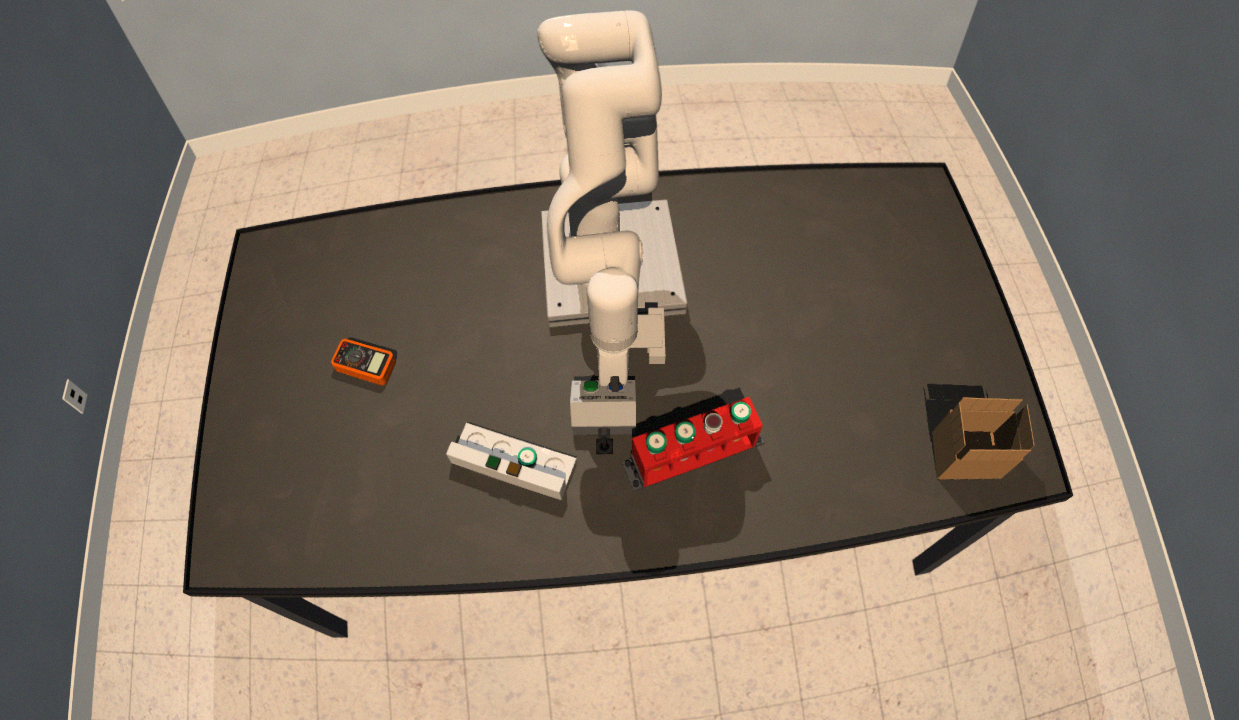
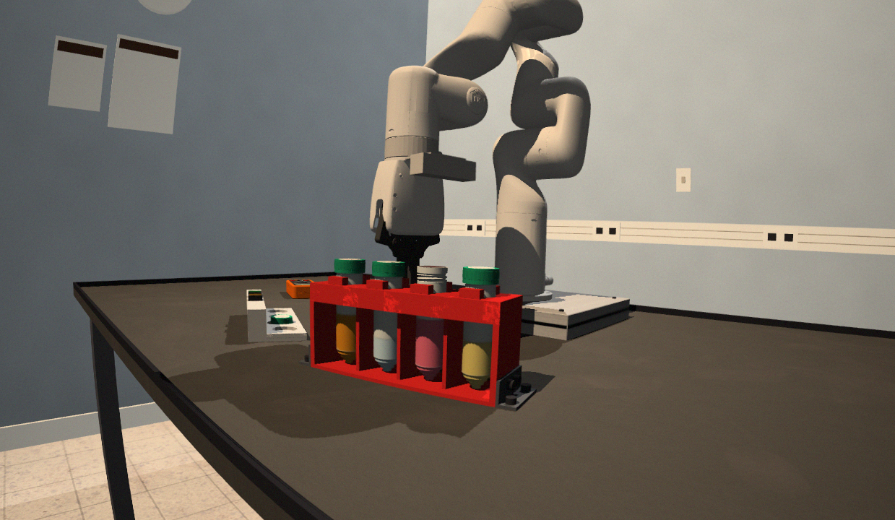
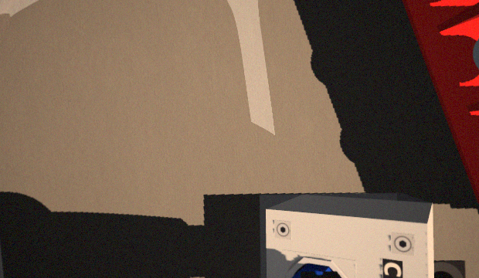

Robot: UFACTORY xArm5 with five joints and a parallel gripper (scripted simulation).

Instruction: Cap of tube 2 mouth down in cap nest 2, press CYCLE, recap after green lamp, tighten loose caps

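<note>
My gripper is now 3 cm above the blue key. From my hand the other things lie so: green key 4 cm to the right, 3 cm below; then key housing 4 cm below, 2 cm to the right, 2 cm ahead; then table edge 34 cm ahead, 9 cm below, 1 cm to the left.
</note>
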